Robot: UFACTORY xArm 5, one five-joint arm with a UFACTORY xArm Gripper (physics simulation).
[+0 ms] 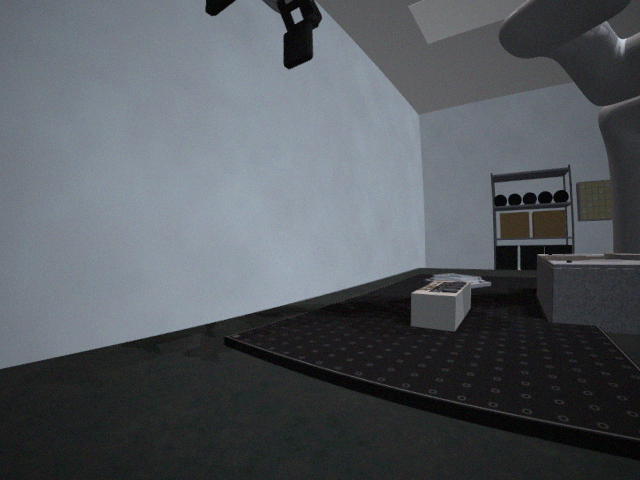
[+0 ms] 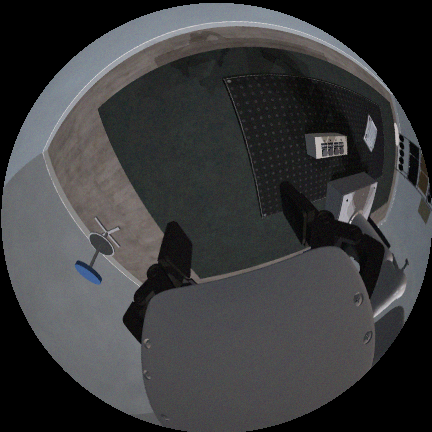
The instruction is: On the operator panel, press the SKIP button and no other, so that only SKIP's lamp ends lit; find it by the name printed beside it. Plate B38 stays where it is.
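Seen in the pictures: gripper, fingertip midpoint: (image 1: 265,38) (image 2: 231,215); arm's base at its link origin: (image 2: 354,219).
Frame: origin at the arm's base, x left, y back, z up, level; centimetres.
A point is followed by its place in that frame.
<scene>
The operator panel (image 1: 433,311) @[x 25.6, y -35.2, z -6.6 cm] (image 2: 312,146) @[x 25.5, y -35.3, z -5.7 cm] is a small off-white box on the dark perforated board. Its top face carries a row of dark square buttons. The printed names are too small to read, so which button is SKIP cannot be told, and no lit lamp can be made out. A pale flat item (image 1: 478,283) (image 2: 370,133) lies beyond the panel; whether it is plate B38 cannot be told. My gripper (image 1: 254,38) @[x 53.7, y -41.4, z 21.4 cm] (image 2: 231,215) @[x 53.7, y -41.4, z 21.4 cm] is open and empty, high above the board's level and well off to the panel's side.
The perforated board (image 1: 330,356) @[x 41.8, y -43.3, z -9.3 cm] (image 2: 272,175) @[x 39.5, y -27.4, z -9.3 cm] lies on a dark green surface (image 1: 180,413) @[x 57.8, y -48.3, z -10.6 cm] (image 2: 185,150) @[x 61.2, y -42.8, z -10.6 cm]. A grey block (image 1: 594,294) @[x 14.6, y -11.9, z -4.8 cm] (image 2: 342,190) @[x 12.3, y -17.8, z -2.5 cm] stands near the panel under the arm. A shelf rack (image 1: 493,222) is at the far wall. A blue-seated stool (image 2: 88,272) stands off to one side.
</scene>
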